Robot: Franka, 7 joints.
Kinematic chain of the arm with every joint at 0, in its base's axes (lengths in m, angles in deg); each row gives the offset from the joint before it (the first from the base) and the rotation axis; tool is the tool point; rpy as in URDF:
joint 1: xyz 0 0 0.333 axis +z
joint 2: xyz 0 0 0 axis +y
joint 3: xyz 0 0 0.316 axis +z
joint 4: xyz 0.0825 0 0 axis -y
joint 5: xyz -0.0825 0 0.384 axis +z
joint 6: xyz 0 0 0 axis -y
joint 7: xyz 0.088 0 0 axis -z
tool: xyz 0 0 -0.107 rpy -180 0 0
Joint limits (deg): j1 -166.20..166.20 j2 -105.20..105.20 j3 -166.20..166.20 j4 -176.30..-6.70 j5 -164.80..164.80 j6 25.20..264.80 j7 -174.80..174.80
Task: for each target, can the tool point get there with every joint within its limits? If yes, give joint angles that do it. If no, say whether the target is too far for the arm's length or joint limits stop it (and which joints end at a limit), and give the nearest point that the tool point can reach.
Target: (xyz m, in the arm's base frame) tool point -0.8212 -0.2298 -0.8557
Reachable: no: too far | nearest point -0.5211 -0.1458 -0.2940 | short by 0.642 m
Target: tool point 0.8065 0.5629 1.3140
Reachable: no: too far | nearest point 0.4981 0.3476 0.9388 | short by 0.531 m
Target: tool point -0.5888 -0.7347 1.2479
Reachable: no: too far | nearest point -0.3848 -0.4801 0.9309 | short by 0.455 m
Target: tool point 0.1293 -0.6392 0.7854
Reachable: yes | joints 78.73 -54.51 -113.97 -33.10 -72.06 205.82 -126.35
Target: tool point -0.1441 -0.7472 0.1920
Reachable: yes | joints 109.76 -65.10 132.83 -81.35 -27.37 170.64 145.38
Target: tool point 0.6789 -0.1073 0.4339
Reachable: yes | joints 112.80 -67.10 -103.11 -97.33 -66.53 183.07 -85.13
